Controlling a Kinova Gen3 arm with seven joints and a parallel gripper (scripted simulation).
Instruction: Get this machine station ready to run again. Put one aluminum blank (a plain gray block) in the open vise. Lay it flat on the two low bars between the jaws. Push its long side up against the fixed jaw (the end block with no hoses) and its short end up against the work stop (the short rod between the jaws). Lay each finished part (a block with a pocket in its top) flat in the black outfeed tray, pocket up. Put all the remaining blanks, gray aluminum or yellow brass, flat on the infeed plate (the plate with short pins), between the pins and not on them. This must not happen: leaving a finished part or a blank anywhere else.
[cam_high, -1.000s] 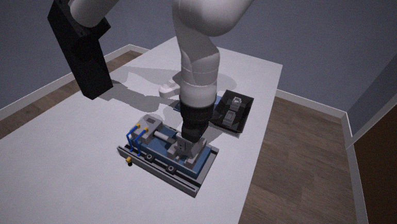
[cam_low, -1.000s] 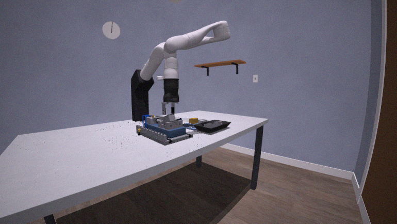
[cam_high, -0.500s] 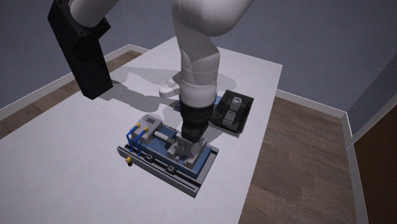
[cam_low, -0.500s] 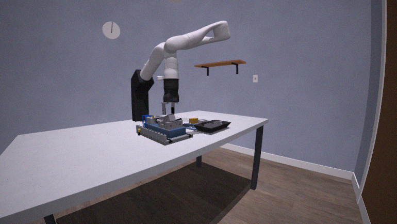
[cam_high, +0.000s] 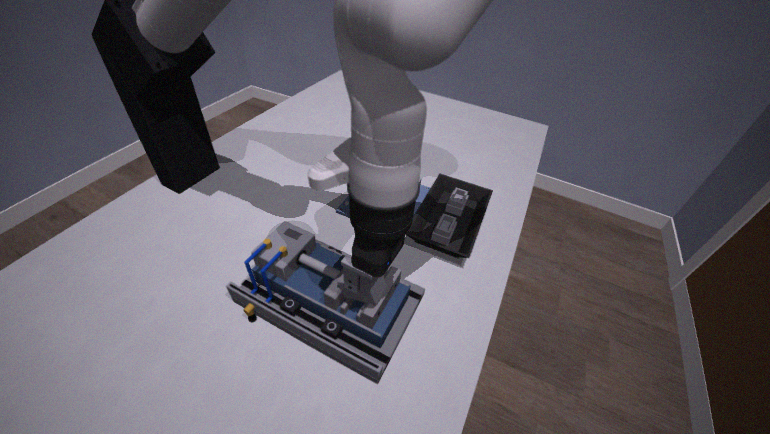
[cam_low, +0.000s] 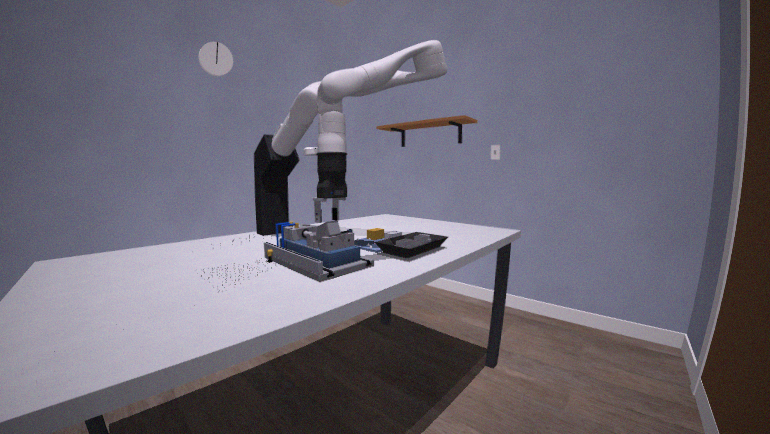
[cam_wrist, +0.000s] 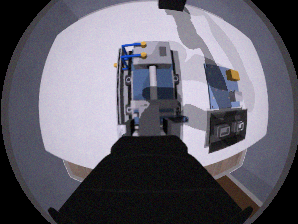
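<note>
My gripper is now 40 mm above the gray aluminum blank. The rest, counted from my hand: black outfeed tray 300 mm to the left, 140 mm below, 110 mm ahead; fixed jaw 70 mm below, 30 mm ahead, 10 mm to the left; vise 110 mm below, 70 mm behind, 20 mm to the left.
</note>
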